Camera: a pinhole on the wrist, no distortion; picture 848 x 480 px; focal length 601.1 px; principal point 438.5 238.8 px. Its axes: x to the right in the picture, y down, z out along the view. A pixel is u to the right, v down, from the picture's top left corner.
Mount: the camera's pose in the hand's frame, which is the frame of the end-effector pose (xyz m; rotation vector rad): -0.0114 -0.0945 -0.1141 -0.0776 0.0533 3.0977
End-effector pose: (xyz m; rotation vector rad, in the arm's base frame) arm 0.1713 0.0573 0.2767 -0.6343 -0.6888 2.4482
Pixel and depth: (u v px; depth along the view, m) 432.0 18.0 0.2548
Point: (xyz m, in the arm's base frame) 0.1057 -0.0049 0.3817
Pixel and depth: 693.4 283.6 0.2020
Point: 0.2407 0.0393 0.4290
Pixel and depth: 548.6 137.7 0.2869
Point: 0.1477 -0.0187 0.4464
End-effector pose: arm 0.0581 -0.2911 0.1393 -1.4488 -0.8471 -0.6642
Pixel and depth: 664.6 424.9 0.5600
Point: -0.3234 0.1094 0.0358
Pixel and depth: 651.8 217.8 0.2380
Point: -0.0741 -0.1873 0.0859
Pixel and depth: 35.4 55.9 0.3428
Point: 0.1618 -0.0340 0.2856
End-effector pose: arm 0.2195 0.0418 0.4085 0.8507 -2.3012 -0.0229
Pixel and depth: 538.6 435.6 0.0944
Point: 0.3191 -0.0304 0.3756
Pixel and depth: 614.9 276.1 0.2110
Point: 0.2658 -0.0051 0.2634
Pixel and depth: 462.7 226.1 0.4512
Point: 0.0857 -0.0506 0.1034
